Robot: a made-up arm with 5 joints. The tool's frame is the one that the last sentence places.
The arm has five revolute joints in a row. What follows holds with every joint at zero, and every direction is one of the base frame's.
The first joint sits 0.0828 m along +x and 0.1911 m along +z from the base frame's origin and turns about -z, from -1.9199 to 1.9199 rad.
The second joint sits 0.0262 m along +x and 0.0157 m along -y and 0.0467 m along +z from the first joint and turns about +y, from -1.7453 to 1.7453 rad.
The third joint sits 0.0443 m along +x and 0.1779 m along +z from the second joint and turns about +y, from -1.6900 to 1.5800 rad.
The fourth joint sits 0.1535 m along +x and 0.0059 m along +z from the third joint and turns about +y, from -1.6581 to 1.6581 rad.
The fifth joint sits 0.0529 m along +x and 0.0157 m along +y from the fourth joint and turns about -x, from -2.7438 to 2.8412 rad.
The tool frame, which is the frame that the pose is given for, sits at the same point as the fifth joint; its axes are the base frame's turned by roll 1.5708, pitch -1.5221 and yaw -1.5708 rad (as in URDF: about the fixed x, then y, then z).
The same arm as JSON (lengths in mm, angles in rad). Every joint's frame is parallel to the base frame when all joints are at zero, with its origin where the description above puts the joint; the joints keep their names.
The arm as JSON. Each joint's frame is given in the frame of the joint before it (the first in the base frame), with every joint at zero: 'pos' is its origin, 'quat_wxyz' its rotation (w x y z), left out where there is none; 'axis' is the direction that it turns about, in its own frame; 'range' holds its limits. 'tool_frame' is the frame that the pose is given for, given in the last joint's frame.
{"length_unit": "mm", "angle_unit": "rad", "joints": [
  {"joint": "joint 1", "pos": [82.8, 0.0, 191.1], "axis": "-z", "range": [-1.9199, 1.9199]},
  {"joint": "joint 2", "pos": [26.2, -15.7, 46.7], "axis": "+y", "range": [-1.7453, 1.7453]},
  {"joint": "joint 3", "pos": [44.3, 0.0, 177.9], "axis": "+y", "range": [-1.69, 1.58]},
  {"joint": "joint 4", "pos": [153.5, 0.0, 5.9], "axis": "+y", "range": [-1.6581, 1.6581]},
  {"joint": "joint 5", "pos": [52.9, 15.7, 0.0], "axis": "-x", "range": [-2.7438, 2.8412]}
], "tool_frame": {"pos": [0.0, 0.0, 0.0], "quat_wxyz": [0.706897, 0.017215, -0.706897, -0.017215]}}

